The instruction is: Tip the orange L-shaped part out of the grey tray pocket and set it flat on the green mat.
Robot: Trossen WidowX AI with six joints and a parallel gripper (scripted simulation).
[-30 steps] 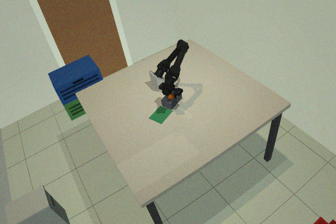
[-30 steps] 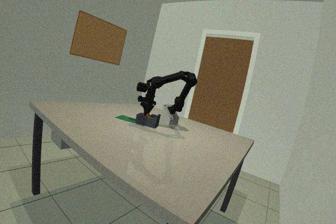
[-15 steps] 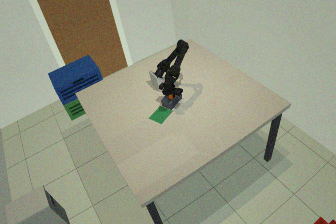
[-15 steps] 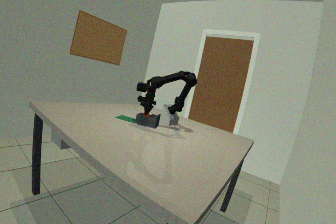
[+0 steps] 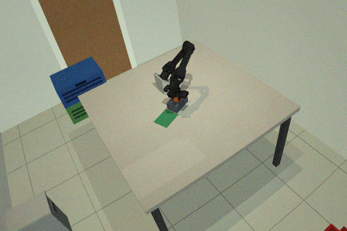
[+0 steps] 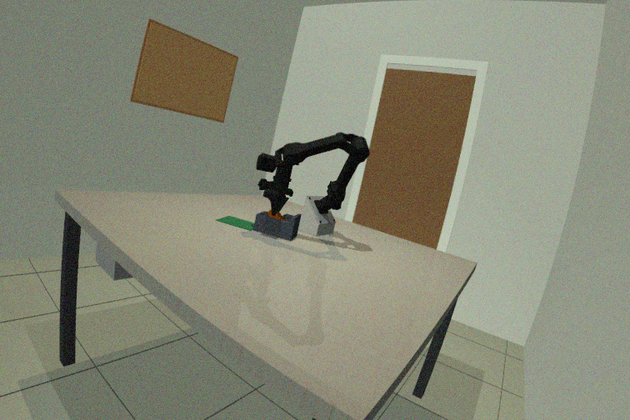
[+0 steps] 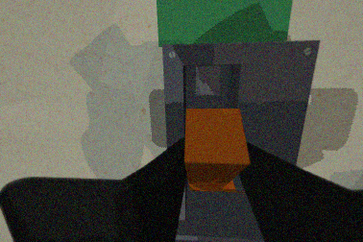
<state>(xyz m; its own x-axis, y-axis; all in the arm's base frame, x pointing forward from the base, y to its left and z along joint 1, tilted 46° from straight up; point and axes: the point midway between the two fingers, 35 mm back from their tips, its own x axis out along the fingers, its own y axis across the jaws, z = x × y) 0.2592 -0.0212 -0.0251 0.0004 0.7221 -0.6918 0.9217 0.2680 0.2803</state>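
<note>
My gripper tip is now 4 cm short of the green mat, 14 cm to the left of it and 9 cm above it. Round my gripper tip: orange L-shaped part 3 cm behind, 3 cm to the left, 3 cm below.
</note>
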